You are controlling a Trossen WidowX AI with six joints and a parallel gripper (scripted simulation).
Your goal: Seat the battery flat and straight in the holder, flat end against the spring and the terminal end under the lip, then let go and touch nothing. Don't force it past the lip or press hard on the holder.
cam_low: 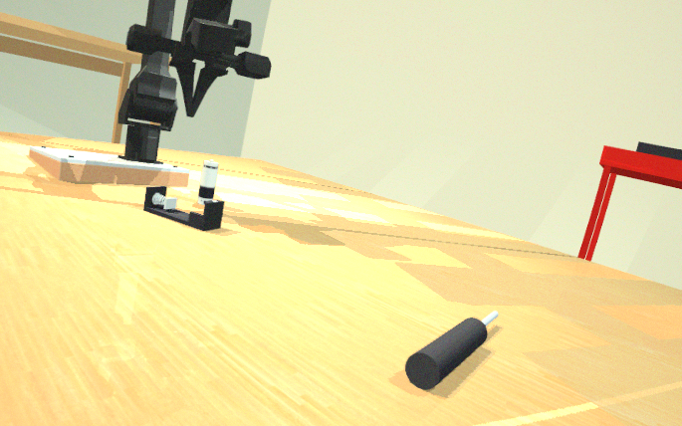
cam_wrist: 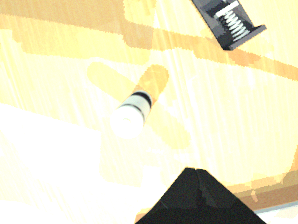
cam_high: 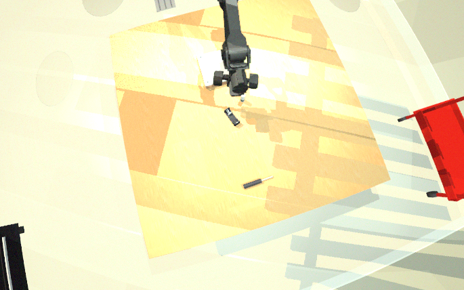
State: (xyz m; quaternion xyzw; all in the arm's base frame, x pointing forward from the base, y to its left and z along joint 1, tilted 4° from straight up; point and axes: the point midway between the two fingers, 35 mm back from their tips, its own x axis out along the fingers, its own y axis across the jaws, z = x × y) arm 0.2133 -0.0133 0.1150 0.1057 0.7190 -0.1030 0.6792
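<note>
The battery lies 90 mm below my gripper tip, 40 mm to the left of it and 10 mm ahead of it. Also, from my gripper tip: screwdriver (430 mm ahead, 110 mm below, 30 mm to the left).
</note>
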